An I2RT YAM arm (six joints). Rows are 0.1 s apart.
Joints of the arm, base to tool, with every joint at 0 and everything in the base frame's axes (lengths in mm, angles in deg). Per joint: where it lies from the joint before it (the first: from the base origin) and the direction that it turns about. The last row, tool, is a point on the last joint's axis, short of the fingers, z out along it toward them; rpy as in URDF.
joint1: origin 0 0 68 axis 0 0 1
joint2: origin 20 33.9 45.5 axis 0 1 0
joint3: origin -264 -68.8 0 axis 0 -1 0
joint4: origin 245 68.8 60 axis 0 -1 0
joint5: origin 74 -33.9 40.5 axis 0 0 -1
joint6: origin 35.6 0 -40.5 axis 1 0 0
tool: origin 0 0 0 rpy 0 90 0
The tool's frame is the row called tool.
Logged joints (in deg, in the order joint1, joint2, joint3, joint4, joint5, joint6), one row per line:
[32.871, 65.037, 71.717, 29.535, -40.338, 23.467]
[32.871, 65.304, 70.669, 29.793, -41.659, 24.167]
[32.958, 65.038, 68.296, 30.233, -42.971, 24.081]
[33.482, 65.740, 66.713, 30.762, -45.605, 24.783]
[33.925, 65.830, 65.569, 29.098, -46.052, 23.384]
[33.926, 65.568, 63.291, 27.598, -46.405, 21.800]
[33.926, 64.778, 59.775, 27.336, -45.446, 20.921]
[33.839, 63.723, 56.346, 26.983, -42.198, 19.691]
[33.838, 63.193, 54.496, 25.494, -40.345, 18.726]
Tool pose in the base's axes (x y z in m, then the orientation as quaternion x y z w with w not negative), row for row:
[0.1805, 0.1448, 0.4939, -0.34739, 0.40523, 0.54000, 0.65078]
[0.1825, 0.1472, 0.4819, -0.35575, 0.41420, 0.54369, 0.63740]
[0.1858, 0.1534, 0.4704, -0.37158, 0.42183, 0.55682, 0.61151]
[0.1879, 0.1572, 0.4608, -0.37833, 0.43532, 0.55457, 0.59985]
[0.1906, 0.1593, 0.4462, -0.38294, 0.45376, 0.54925, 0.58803]
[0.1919, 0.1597, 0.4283, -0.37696, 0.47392, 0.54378, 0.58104]
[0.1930, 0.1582, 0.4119, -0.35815, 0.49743, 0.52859, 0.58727]
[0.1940, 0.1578, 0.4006, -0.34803, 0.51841, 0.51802, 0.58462]
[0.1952, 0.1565, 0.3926, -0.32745, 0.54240, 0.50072, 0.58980]
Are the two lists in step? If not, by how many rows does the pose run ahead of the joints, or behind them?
The pose runs 1 row ahead of the joints: the pose in row i belongs to the joints in row i + 1.
